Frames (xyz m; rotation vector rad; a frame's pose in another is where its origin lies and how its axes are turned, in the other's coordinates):
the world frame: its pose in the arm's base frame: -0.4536 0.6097 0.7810 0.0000 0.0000 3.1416
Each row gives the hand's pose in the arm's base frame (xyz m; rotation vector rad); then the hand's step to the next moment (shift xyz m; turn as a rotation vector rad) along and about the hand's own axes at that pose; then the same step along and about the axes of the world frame.
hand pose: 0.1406 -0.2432 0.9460 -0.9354 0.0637 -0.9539
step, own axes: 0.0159 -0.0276 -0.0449 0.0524 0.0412 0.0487
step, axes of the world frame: 0.0281 0.0472 -0.0031 -0.0803 -0.0038 0.0189
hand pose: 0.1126 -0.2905 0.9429 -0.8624 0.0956 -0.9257
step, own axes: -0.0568 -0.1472 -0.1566 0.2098 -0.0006 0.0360
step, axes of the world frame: 0.1984 0.0983 -0.0196 -0.1452 0.1319 0.0826
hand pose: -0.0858 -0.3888 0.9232 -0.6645 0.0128 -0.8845
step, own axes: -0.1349 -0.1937 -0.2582 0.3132 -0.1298 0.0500
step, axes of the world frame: 0.2961 0.1272 -0.1361 -0.1242 0.2566 0.1902
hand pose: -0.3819 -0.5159 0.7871 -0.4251 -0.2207 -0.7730
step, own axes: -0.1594 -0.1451 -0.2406 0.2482 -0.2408 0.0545
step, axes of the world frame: 0.2058 0.1004 -0.2278 0.0008 0.2846 0.2039
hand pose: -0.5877 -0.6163 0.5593 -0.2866 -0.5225 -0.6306
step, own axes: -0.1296 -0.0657 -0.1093 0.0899 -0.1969 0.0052
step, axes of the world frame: 0.0889 0.0326 -0.1552 0.0634 0.1940 0.0724
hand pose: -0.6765 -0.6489 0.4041 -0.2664 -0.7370 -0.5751
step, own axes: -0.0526 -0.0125 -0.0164 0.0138 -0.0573 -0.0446
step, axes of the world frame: 0.0295 -0.0038 -0.0480 0.0002 0.0710 -0.0206
